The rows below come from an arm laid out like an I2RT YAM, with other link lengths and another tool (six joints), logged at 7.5 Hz.
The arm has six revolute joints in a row. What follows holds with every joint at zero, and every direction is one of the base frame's. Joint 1 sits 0.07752 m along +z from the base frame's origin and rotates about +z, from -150 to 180 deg. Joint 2 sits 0.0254 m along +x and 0.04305 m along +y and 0.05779 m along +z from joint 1 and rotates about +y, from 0 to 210 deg. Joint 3 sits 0.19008 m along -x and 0.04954 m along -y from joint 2 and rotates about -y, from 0 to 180 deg. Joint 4 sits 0.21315 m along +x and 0.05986 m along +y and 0.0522 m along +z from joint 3 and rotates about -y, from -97 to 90 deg. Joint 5 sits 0.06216 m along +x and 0.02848 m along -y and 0.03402 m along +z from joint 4 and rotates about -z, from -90 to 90 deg. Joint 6 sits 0.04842 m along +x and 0.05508 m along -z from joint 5 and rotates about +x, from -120 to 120 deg. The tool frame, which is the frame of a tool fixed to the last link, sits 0.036 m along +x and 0.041 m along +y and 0.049 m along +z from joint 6; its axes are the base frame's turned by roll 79.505, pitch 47.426 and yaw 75.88 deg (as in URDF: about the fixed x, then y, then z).
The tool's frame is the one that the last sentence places.
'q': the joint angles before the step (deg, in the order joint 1, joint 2, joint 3, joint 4, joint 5, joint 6). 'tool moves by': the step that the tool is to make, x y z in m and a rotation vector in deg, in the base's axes. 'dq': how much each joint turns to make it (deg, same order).
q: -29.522 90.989 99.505 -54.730 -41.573 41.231
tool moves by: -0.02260 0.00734 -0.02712 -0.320 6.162 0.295
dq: -1.151 -5.637 -8.950 -4.673 1.663 -4.309
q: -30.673 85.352 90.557 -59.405 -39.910 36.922
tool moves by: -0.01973 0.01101 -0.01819 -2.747 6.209 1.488
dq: -0.264 -3.871 -4.772 -6.495 3.764 -5.620
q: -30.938 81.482 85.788 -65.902 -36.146 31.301
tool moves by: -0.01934 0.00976 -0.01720 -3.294 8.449 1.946
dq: -0.088 -2.027 -2.024 -8.702 5.725 -5.716
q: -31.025 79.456 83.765 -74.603 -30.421 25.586
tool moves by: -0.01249 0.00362 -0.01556 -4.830 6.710 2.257
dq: -0.088 -0.796 -1.764 -4.578 6.591 -5.004
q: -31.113 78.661 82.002 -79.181 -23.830 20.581
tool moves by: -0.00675 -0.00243 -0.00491 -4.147 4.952 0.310
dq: -0.001 0.526 1.226 -3.431 5.889 -1.772
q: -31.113 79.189 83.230 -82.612 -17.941 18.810
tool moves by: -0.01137 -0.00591 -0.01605 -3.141 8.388 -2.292
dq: 0.001 0.706 -0.780 -3.777 7.289 1.228
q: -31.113 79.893 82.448 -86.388 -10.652 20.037
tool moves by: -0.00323 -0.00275 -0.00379 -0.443 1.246 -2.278
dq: -0.001 -0.529 -1.063 0.078 1.253 2.192
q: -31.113 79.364 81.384 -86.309 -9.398 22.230
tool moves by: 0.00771 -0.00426 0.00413 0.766 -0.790 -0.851
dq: 0.001 2.450 2.983 -0.086 -0.970 0.971
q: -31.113 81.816 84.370 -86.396 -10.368 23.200
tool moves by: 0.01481 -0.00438 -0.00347 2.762 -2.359 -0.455
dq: 0.000 3.341 1.320 2.799 -3.508 0.880
